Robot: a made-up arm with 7 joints.
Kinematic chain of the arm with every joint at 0, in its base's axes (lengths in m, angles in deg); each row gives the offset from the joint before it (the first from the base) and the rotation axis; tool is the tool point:
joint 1: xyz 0 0.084 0 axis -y
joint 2: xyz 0 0.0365 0 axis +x
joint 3: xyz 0 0 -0.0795 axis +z
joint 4: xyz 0 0 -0.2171 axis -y
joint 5: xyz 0 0 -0.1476 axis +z
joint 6: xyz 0 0 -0.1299 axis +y
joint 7: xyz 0 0 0 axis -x
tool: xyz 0 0 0
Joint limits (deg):
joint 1: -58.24..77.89
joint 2: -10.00..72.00
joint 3: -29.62..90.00
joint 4: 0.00..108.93
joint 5: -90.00..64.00
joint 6: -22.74..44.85
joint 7: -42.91..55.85
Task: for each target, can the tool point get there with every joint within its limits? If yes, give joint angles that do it. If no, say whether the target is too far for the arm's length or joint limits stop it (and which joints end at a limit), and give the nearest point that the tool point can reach.
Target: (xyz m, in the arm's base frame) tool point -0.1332 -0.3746 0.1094
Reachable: no: joint limits stop it (at a limit: joint 1, joint 2, joint 3, joint 4) | nearest point 0.2248 -0.0431 0.1852 | short by 0.494 m
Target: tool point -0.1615 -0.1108 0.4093
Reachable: no: joint limits stop it (at a limit: joint 1, joint 2, joint 3, joint 4) | nearest point 0.2248 -0.0431 0.1852 | short by 0.452 m
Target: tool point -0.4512 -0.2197 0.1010
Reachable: no: joint limits stop it (at a limit: joint 1, joint 2, joint 4) | nearest point -0.4807 0.0208 -0.2976 | short by 0.466 m
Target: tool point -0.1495 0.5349 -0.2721
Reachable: yes | joints -44.71 31.32 66.81 51.20 9.97 36.80 -8.73
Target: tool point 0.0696 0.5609 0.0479
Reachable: yes | joints -18.26 62.04 79.13 77.34 -56.37 34.64 27.43
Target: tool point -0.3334 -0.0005 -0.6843
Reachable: no: too far | nearest point -0.2483 0.0304 -0.5097 | short by 0.197 m
